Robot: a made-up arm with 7 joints.
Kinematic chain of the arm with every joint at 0, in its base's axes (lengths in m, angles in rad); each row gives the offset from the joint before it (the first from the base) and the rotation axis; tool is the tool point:
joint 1: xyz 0 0 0.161 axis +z
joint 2: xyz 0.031 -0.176 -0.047 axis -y
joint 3: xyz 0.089 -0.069 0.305 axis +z
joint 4: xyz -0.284 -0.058 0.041 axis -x
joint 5: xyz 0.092 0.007 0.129 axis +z
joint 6: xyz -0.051 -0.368 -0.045 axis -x
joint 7: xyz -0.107 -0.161 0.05 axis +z
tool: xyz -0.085 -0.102 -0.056
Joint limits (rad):
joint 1: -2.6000..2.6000
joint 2: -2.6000..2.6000
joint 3: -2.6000..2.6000
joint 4: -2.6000..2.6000
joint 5: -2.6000..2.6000
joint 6: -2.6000..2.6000
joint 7: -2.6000..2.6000
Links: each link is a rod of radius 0.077 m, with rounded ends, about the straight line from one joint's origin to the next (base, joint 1, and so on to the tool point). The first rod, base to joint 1, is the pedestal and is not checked.
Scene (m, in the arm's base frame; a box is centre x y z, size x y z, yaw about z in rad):
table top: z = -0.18
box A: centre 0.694 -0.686 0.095 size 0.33 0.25 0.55 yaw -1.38
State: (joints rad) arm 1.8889 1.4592 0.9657 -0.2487 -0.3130 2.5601 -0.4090
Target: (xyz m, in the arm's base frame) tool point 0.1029 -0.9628 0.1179
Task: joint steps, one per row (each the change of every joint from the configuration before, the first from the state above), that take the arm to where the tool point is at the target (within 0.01 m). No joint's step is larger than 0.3 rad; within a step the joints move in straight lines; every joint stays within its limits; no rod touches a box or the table.
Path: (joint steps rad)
1: -0.1547 -0.2266 0.0928 0.1656 0.1737 0.0080 -0.2649
2: -0.1547 -0.2266 0.0928 0.1656 0.1736 0.0080 -0.2649
3: -0.1547 -0.2267 0.0928 0.1657 0.1737 0.0079 -0.2650
4: -0.1547 -0.2266 0.0928 0.1656 0.1737 0.0080 -0.2649
5: -0.1546 -0.2266 0.0928 0.1656 0.1737 0.0080 -0.2649
6: -0.0732 0.2238 -0.0975 -0.1276 -0.1838 -0.0684 0.2867
7: -0.0731 0.2239 -0.0975 -0.1276 -0.1838 -0.0684 0.2868
8: -0.0732 0.2238 -0.0975 -0.1276 -0.1838 -0.0684 0.2867
9: -0.0731 0.2238 -0.0975 -0.1277 -0.1838 -0.0684 0.2867
10: -0.0732 0.2239 -0.0975 -0.1276 -0.1837 -0.0684 0.2868

